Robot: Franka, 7 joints.
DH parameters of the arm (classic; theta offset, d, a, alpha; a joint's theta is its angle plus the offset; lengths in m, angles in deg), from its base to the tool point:
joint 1: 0 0.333 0 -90
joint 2: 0 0 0 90
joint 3: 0 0.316 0.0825 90
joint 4: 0 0 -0.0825 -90
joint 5: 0 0.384 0 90
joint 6: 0 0 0.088 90
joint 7: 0 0.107 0 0
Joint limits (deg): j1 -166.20..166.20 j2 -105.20..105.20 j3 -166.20..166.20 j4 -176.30..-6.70 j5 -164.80..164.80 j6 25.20..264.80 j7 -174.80..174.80
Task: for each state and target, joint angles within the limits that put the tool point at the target. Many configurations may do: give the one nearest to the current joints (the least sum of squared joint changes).
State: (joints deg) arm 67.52 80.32 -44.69 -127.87 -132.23 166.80 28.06
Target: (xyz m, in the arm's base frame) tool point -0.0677 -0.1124 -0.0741
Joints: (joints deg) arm 56.09 100.40 -8.68 -141.73 -129.52 173.13 28.06
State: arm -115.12 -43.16 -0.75 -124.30 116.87 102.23 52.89
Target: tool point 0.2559 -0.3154 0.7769
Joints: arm -102.69 -39.70 25.63 -119.63 116.29 99.75 52.89
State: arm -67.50 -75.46 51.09 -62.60 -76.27 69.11 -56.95
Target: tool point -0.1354 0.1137 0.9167
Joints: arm -52.86 -69.97 10.70 -88.25 -69.42 54.00 -56.95
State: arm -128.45 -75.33 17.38 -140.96 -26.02 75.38 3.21
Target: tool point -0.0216 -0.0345 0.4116
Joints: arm -125.40 -91.45 22.25 -173.52 -11.56 38.57 3.21
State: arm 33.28 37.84 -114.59 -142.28 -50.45 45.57 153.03
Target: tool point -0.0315 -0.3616 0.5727
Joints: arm 27.95 32.38 -118.04 -125.31 -57.89 53.87 153.03
